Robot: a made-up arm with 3 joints. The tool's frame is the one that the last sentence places.
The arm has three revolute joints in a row. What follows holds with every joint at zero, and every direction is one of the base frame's. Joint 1 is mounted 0.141 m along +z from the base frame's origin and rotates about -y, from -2.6 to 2.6 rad. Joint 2 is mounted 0.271 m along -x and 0.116 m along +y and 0.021 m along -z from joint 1 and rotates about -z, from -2.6 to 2.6 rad. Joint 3 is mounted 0.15 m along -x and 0.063 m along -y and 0.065 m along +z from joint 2 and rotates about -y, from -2.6 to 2.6 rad. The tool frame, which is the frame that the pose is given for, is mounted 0.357 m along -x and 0.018 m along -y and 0.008 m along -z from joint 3; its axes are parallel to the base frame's.
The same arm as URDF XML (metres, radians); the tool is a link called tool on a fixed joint. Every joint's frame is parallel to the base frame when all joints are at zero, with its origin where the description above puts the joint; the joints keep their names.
<robot name="arm">
<joint name="tool_fixed" type="fixed"><parent link="link3"/><child link="tool"/><origin xyz="-0.357 -0.018 -0.008" rpy="0 0 0"/></joint>
<joint name="joint 3" type="revolute"><parent link="link2"/><child link="link3"/><origin xyz="-0.15 -0.063 0.065" rpy="0 0 0"/><axis xyz="0 -1 0"/><limit lower="-2.6" upper="2.6"/></joint>
<joint name="joint 2" type="revolute"><parent link="link1"/><child link="link2"/><origin xyz="-0.271 0.116 -0.021" rpy="0 0 0"/><axis xyz="0 0 -1"/><limit lower="-2.6" upper="2.6"/></joint>
<joint name="joint 1" type="revolute"><parent link="base"/><child link="link1"/><origin xyz="0 0 0.141" rpy="0 0 0"/><axis xyz="0 -1 0"/><limit lower="-2.6" upper="2.6"/></joint>
<link name="base"/>
<link name="link1"/>
<link name="link2"/>
<link name="link3"/>
<link name="tool"/>
</robot>

